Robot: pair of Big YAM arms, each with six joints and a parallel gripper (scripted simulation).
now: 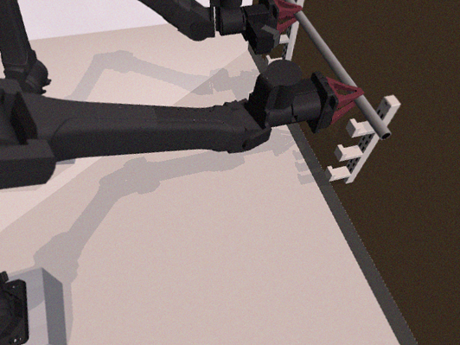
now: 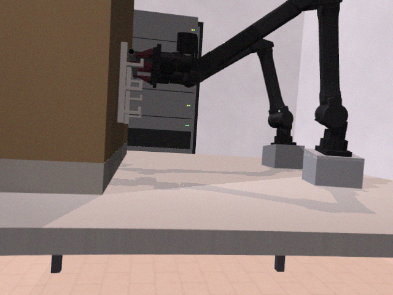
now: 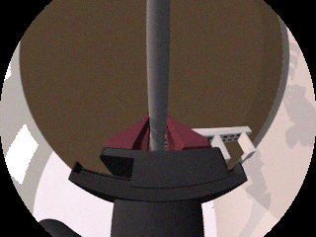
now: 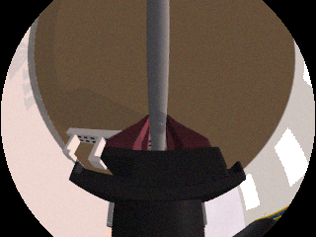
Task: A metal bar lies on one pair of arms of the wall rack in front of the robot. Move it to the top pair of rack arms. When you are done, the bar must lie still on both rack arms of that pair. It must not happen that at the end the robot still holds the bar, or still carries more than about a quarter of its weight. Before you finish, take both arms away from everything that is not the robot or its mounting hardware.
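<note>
Now: the grey metal bar 150 mm to the right of my left hand and 10 mm ahead of it. The rest, counted from my left hand: brown wall (200 mm ahead, 180 mm to the right, 70 mm above).
Right now my right hand is 10 mm past the grey metal bar and 150 mm to the right of it. Also, from my right hand: brown wall 180 mm ahead, 110 mm to the left, 70 mm above.
</note>
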